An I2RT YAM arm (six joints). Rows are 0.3 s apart.
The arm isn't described. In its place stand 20 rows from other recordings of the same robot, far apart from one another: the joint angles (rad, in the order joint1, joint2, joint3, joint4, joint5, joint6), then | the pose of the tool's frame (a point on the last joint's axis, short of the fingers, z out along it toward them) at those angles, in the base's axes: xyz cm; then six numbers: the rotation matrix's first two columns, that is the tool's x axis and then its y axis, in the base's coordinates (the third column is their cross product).
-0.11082 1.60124 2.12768 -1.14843 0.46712 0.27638 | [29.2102, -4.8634, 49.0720, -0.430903, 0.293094, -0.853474, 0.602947, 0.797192, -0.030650]
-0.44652 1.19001 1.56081 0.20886 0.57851 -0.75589 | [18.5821, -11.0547, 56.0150, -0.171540, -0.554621, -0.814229, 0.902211, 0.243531, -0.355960]
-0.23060 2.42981 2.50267 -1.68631 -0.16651 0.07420 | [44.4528, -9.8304, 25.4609, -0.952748, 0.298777, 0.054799, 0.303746, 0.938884, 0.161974]
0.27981 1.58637 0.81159 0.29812 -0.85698 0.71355 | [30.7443, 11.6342, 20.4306, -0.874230, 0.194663, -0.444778, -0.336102, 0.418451, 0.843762]
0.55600 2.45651 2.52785 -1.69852 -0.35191 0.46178 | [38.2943, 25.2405, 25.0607, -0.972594, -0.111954, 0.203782, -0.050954, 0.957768, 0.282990]
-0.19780 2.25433 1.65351 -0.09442 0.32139 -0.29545 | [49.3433, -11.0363, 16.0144, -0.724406, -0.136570, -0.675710, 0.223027, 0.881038, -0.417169]
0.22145 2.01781 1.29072 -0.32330 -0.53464 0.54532 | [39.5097, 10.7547, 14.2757, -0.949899, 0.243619, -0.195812, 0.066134, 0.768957, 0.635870]
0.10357 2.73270 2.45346 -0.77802 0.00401 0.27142 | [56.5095, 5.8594, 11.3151, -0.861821, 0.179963, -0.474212, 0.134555, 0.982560, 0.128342]
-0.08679 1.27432 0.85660 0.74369 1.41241 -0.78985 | [26.2516, -5.8128, 34.6928, -0.447057, -0.073549, -0.891476, 0.892265, 0.033816, -0.450243]
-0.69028 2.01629 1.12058 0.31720 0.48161 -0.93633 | [31.4959, -28.1481, 14.0260, -0.945250, -0.145103, -0.292314, 0.172206, 0.539084, -0.824460]
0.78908 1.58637 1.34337 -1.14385 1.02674 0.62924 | [22.8216, 18.6667, 28.5889, -0.711270, -0.284120, -0.642940, 0.199768, 0.795249, -0.572426]
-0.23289 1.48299 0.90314 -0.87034 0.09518 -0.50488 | [24.0372, -6.0492, 18.3799, -0.961928, -0.266709, -0.059667, -0.256407, 0.956263, -0.140771]
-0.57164 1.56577 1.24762 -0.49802 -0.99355 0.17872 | [29.7160, -15.5687, 28.9784, -0.636279, 0.524660, -0.565580, -0.075614, 0.687187, 0.722535]
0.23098 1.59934 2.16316 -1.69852 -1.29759 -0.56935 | [22.3698, 8.7824, 48.3258, -0.496406, -0.266168, -0.826278, -0.861157, 0.030932, 0.507397]
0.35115 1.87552 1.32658 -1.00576 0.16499 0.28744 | [32.2461, 11.1901, 17.9585, -0.995827, -0.066981, -0.061992, -0.056841, 0.986602, -0.152921]
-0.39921 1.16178 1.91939 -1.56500 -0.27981 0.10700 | [12.0448, -4.0141, 48.9490, -0.640760, 0.381715, -0.666123, 0.267606, 0.924272, 0.272227]
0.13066 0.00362 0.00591 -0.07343 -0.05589 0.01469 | [10.8931, 1.6321, 16.7232, -0.073189, 0.005175, -0.997305, -0.184275, 0.982698, 0.018622]
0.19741 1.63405 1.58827 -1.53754 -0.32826 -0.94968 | [27.5084, 6.6726, 31.8008, -0.422833, -0.869627, -0.254874, -0.903111, 0.381146, 0.197786]
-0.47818 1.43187 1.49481 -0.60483 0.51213 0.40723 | [27.0900, -16.0056, 39.6078, -0.113956, 0.447934, -0.886774, 0.891942, 0.439245, 0.107255]
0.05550 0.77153 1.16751 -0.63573 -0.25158 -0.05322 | [13.8321, 1.6561, 42.1668, -0.221057, -0.063881, -0.973166, -0.307362, 0.951564, 0.007355]
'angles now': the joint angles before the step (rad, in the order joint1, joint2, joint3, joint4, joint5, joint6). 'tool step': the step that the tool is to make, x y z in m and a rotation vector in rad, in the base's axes. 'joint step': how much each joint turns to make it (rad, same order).
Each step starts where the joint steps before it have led.
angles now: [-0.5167 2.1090 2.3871 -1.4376 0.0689 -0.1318]
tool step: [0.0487 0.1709 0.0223 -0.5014 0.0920 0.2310]
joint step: [0.4756 0.0035 0.0704 -0.0150 0.5588 -0.0028]
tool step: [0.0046 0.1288 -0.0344 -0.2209 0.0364 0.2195]
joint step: [0.3202 0.0013 -0.1652 0.1035 0.2365 0.0006]
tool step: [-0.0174 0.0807 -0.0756 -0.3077 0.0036 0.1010]
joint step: [0.2033 0.0016 -0.3287 0.2119 0.3015 -0.0003]
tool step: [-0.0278 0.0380 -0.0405 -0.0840 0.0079 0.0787]
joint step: [0.1117 -0.0004 -0.1634 0.0715 0.0739 0.0447]
